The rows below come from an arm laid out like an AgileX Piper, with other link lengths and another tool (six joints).
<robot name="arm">
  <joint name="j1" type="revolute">
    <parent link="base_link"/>
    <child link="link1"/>
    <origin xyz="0 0 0.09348" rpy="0 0 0"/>
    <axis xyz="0 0 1"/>
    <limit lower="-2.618" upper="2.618"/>
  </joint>
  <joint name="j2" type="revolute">
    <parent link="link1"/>
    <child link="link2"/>
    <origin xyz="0 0 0" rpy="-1.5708 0 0"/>
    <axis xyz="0 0 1"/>
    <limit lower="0" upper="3.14"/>
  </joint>
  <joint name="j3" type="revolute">
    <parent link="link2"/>
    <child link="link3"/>
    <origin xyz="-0.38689 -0.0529 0" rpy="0 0 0"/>
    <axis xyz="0 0 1"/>
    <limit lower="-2.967" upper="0"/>
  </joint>
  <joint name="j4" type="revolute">
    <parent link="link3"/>
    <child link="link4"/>
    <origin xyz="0.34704 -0.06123 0" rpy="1.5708 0 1.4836"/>
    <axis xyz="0 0 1"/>
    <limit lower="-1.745" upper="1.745"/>
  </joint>
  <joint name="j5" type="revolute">
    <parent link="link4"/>
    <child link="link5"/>
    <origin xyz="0 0 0" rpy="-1.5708 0 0"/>
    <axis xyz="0 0 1"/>
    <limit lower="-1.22" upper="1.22"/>
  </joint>
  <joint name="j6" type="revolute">
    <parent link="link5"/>
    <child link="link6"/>
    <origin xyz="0 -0.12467 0" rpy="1.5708 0 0"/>
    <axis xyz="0 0 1"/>
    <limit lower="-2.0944" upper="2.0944"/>
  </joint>
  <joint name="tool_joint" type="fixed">
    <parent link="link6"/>
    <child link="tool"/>
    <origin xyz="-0.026 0.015 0.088" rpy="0.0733 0 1.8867"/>
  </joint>
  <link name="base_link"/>
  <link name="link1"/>
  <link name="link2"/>
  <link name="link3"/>
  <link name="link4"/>
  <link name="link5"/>
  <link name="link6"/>
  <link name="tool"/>
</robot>
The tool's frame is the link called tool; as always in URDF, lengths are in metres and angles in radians.
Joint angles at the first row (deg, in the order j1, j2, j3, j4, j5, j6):
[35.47 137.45 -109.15 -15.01 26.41 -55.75]
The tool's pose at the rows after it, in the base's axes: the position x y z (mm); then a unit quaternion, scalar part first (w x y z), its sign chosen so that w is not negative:
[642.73 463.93 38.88 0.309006 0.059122 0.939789 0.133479]
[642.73 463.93 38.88 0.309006 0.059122 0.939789 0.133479]
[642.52 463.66 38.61 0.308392 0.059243 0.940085 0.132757]
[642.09 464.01 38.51 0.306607 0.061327 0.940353 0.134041]
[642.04 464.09 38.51 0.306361 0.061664 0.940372 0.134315]
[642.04 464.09 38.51 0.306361 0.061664 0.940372 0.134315]
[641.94 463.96 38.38 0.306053 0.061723 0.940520 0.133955]
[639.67 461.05 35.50 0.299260 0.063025 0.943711 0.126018]
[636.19 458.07 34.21 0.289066 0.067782 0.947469 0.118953]
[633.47 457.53 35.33 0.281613 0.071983 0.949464 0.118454]
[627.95 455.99 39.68 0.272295 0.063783 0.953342 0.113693]
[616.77 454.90 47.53 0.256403 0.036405 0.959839 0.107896]
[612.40 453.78 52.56 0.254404 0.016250 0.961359 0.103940]
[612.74 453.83 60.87 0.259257 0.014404 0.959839 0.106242]
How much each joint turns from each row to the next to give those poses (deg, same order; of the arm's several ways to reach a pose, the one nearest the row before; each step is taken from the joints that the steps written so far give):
[0.00 0.12 0.00 0.00 0.00 0.00]
[0.00 0.00 0.00 0.00 0.00 0.00]
[0.00 0.00 0.00 0.00 0.12 0.00]
[0.00 0.00 0.00 0.34 0.05 0.00]
[0.00 0.00 0.00 0.06 0.00 0.00]
[0.00 0.00 0.00 0.00 0.00 0.00]
[0.00 0.00 0.00 0.00 0.06 0.00]
[0.00 0.00 0.00 0.00 1.26 0.00]
[0.00 -0.17 0.00 0.52 1.67 0.00]
[0.00 -0.23 0.00 0.97 0.91 -0.28]
[0.00 -0.63 0.00 1.66 1.72 -2.35]
[0.00 -1.09 0.00 3.55 2.75 -5.91]
[0.00 -0.63 0.12 1.03 0.92 -3.15]
[0.00 -0.63 0.00 -0.05 0.00 -0.23]

